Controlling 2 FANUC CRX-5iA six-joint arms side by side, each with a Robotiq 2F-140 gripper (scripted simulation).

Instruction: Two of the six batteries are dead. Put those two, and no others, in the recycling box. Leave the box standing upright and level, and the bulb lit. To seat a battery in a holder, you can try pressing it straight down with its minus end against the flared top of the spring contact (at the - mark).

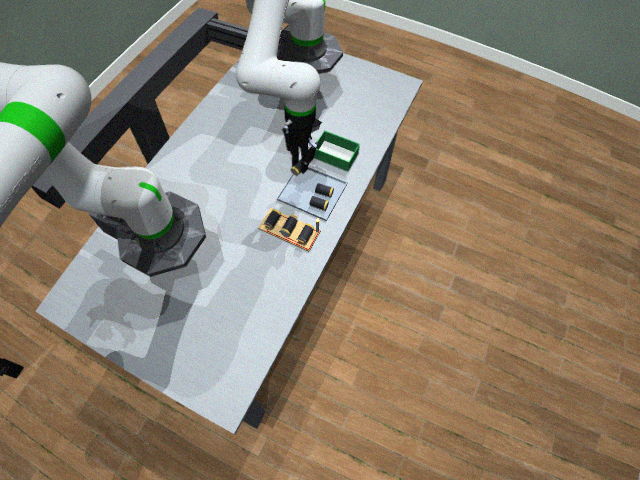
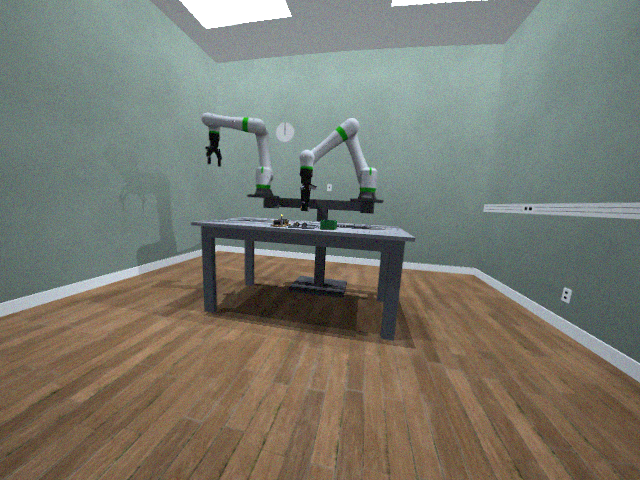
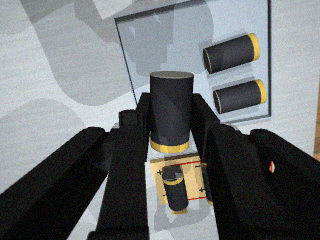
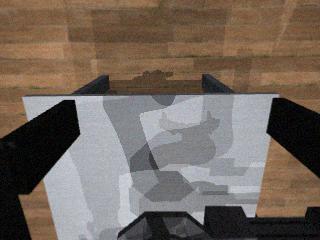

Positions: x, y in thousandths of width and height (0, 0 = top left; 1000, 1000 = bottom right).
Scene:
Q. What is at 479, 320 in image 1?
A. My left gripper.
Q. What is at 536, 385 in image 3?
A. A battery.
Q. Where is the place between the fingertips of my right gripper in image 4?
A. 542, 485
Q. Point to a battery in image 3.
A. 764, 206

